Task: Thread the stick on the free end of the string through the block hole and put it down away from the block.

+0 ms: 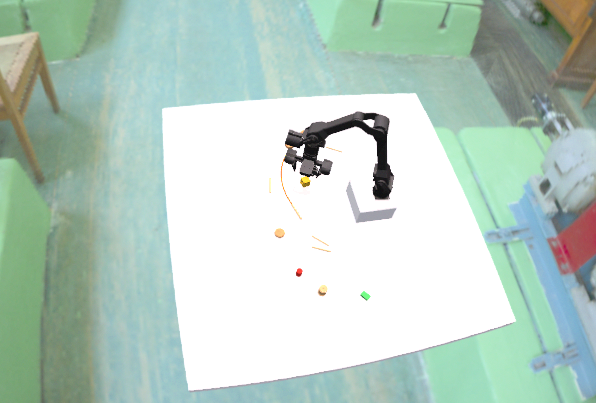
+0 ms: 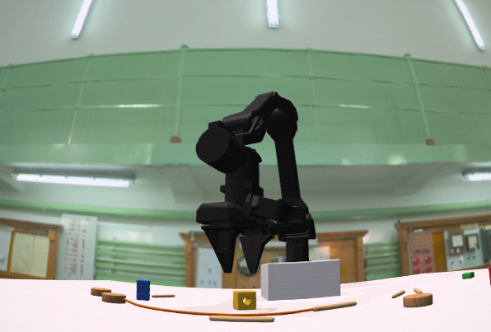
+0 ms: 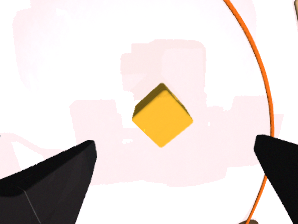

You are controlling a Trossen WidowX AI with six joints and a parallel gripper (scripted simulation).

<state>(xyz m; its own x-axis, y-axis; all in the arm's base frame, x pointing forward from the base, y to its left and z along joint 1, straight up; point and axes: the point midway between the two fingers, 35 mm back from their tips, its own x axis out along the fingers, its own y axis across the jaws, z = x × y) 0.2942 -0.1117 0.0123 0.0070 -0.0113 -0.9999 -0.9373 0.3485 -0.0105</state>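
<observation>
The yellow wooden block lies 50 mm below my gripper tip. Also, from my gripper tip: blue block: 50 mm behind, 190 mm to the right, 40 mm below; red piece: 60 mm ahead, 420 mm to the left, 50 mm below; wooden cylinder: 20 mm behind, 500 mm to the left, 40 mm below.
</observation>
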